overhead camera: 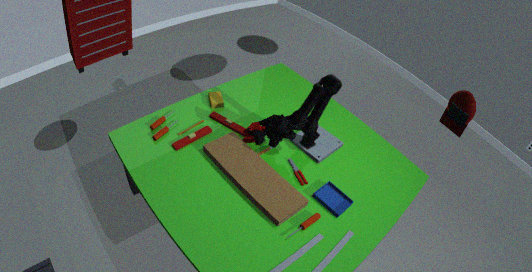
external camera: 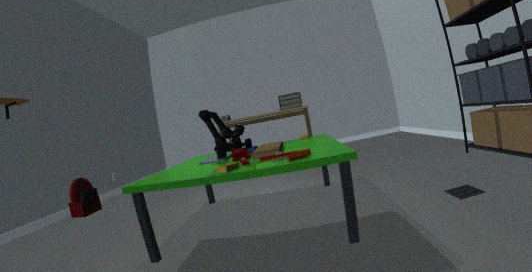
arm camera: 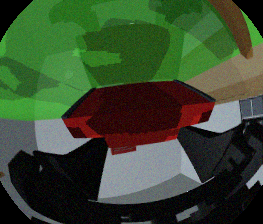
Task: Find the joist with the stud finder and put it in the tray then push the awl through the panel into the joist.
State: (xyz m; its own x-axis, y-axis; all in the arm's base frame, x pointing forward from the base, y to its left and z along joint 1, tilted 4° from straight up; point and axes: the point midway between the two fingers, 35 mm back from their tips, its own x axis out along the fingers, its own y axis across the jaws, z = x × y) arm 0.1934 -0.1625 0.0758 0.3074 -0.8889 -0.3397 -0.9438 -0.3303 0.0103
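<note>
The stud finder lies 10 mm below my gripper tip and 10 mm ahead of it. From my gripper tip the other things lie so: awl: 120 mm to the left, 50 mm below, 20 mm behind; blue tray: 530 mm to the left, 60 mm behind, 50 mm below.
</note>
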